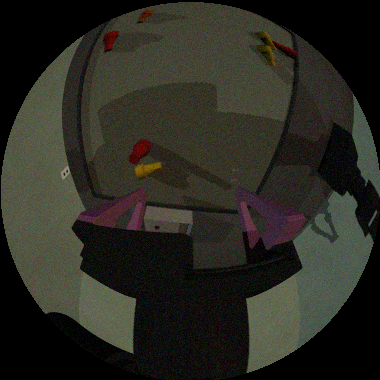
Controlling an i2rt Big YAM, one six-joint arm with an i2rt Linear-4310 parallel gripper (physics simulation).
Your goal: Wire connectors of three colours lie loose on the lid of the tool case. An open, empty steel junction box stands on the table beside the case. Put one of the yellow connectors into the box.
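Seen in the pictures: gripper, fingertip midpoint: (190,191); arm's base, origin of the base link: (347,173).
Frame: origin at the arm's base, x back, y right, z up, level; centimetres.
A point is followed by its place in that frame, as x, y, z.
Observation:
A yellow connector (148,170) @(-46.6, -16.0, 1.6) lies on the tool case lid (240,90) @(-41.0, -6.4, 0.5), near its front edge, beside a red connector (140,150) @(-47.4, -13.8, 2.4). Two more yellow connectors (265,39) (269,55) lie close together at the far right of the lid. My gripper (190,191) @(-42.2, -17.2, 1.9) is open, with nothing between its pink fingers. The near yellow connector lies ahead of the left finger's tip, outside the fingers. A pale grey boxy part (167,219) @(-42.8, -30.8, -4.6) with a dark hole shows between the fingers, partly hidden by the gripper body; I cannot tell whether it is the junction box.
Another red connector (110,40) and an orange connector (145,16) lie at the far left of the lid. A red piece (285,48) lies beside the far yellow pair. A black jointed object (340,160) @(-9.0, -0.6, -1.5) stands at the right. A white plate with dark holes (65,172) shows at the left.

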